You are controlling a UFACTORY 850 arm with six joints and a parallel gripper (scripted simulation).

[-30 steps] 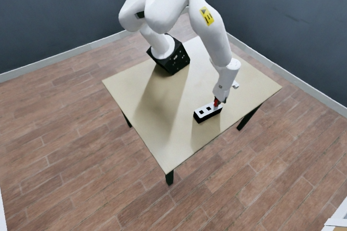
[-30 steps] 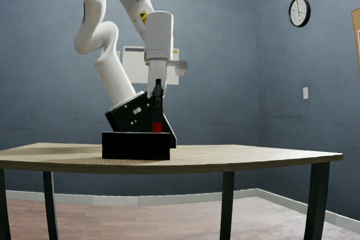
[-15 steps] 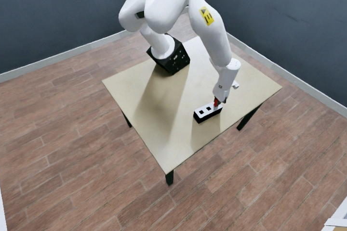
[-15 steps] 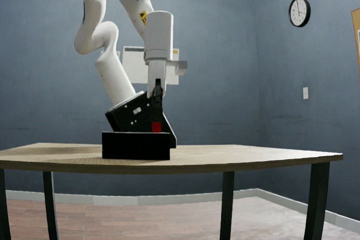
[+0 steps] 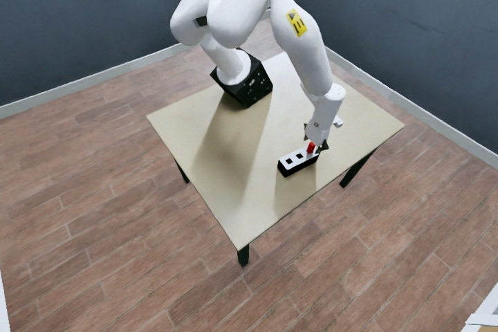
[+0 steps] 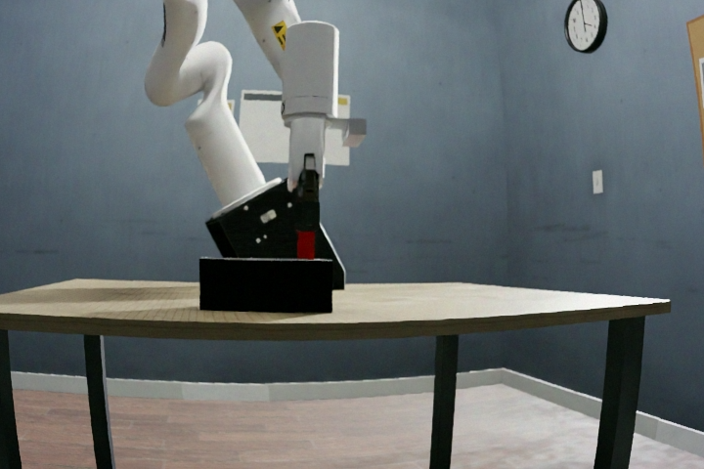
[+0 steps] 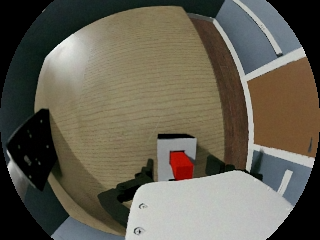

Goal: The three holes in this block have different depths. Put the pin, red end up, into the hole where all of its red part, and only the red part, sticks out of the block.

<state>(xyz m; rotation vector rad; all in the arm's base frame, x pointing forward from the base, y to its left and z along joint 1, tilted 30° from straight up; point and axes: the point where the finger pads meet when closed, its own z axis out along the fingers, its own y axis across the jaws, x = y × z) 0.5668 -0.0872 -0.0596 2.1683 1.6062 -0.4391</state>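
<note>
The pin lies 2 cm below my hand. From my hand the other things lie so: black block (2 cm behind, 6 cm to the right, 9 cm below).
</note>
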